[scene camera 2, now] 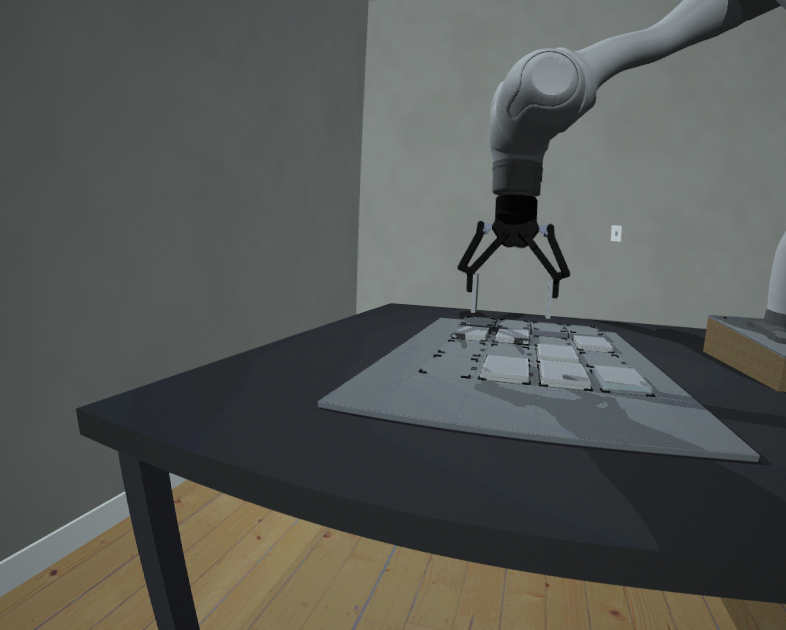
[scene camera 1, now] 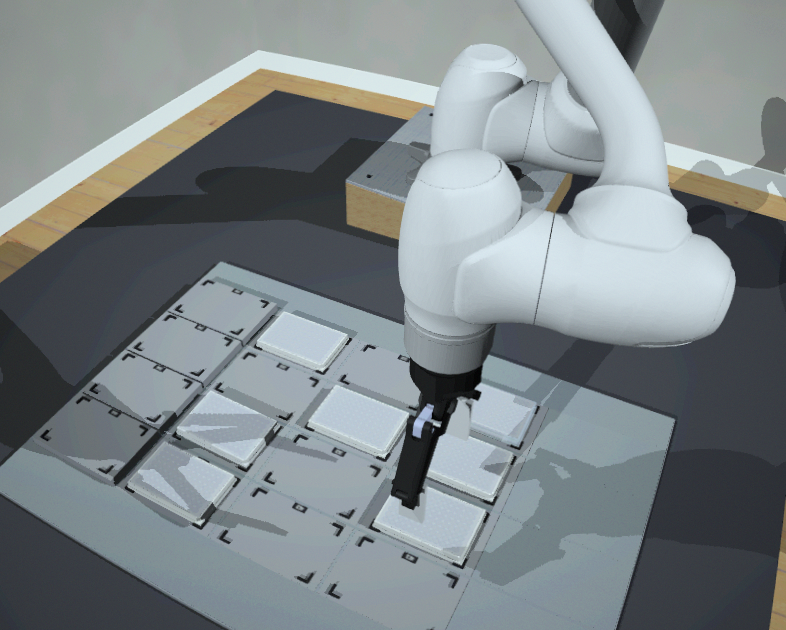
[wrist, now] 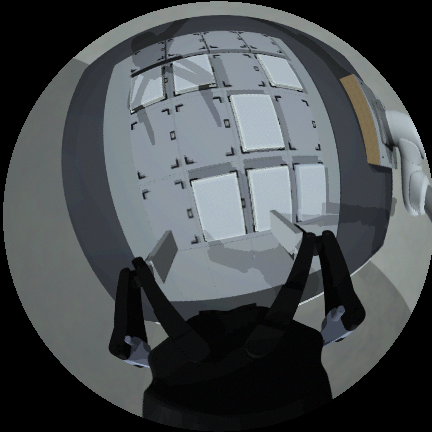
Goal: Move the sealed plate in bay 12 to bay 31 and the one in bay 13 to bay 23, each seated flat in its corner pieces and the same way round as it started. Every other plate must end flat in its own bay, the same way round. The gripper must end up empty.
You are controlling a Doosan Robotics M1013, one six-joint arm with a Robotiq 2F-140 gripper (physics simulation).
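Places are measured from the arm's base along level axes (x left, y ahead, z down), in millimetres.
Pixels of known places: gripper, fingertip midpoint: (scene camera 2: 510, 314) (scene camera 1: 435, 473) (wrist: 221, 230).
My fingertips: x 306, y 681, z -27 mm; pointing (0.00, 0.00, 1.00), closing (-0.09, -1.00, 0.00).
Note:
Ahead of a thing's pixels: the offset from my fingertips to its top centre. "*": to the spot under its first point.
A sealed plate @[dx -1, dy -1, dz +95 mm] (scene camera 1: 449, 521) (scene camera 2: 505, 368) (wrist: 220, 205) lies flat within the corner pieces of bay 31; its orientation marks are too small to read. Bay 12 @[* dx -222, dy -200, dz +109 mm] (scene camera 1: 370, 367) (wrist: 300, 122) holds no plate. Another sealed plate @[dx -346, dy -186, dz +95 mm] (scene camera 1: 301, 339) (scene camera 2: 591, 342) (wrist: 280, 72) lies flat in bay 13. Beside it, bay 23 @[* dx -346, dy -79, dz +109 mm] (scene camera 1: 262, 383) (wrist: 236, 70) is bare. My gripper (scene camera 1: 436, 472) (scene camera 2: 511, 313) (wrist: 221, 230) is wide open and empty. It hangs above the plate in bay 31, its fingertips clear of the plate tops, and partly hides the neighbouring plates in scene camera 1.
Plates stand in bays 21 @[dx -10, dy -108, dz +95 mm] (scene camera 1: 469, 467) and 11 @[dx -19, dy -214, dz +95 mm] (scene camera 1: 501, 418), next to bay 31. More plates stand in bay 22 @[* dx -176, dy -93, dz +95 mm] (scene camera 1: 357, 416), bay 33 @[* dx -322, dy +32, dz +93 mm] (scene camera 1: 226, 429) and bay 43 @[* dx -311, dy +142, dz +95 mm] (scene camera 1: 180, 485). A raised row of bays @[* dx -520, dy -170, dz +95 mm] (scene camera 1: 216, 305) runs along the far side. The robot's base block (scene camera 1: 373, 210) stands behind.

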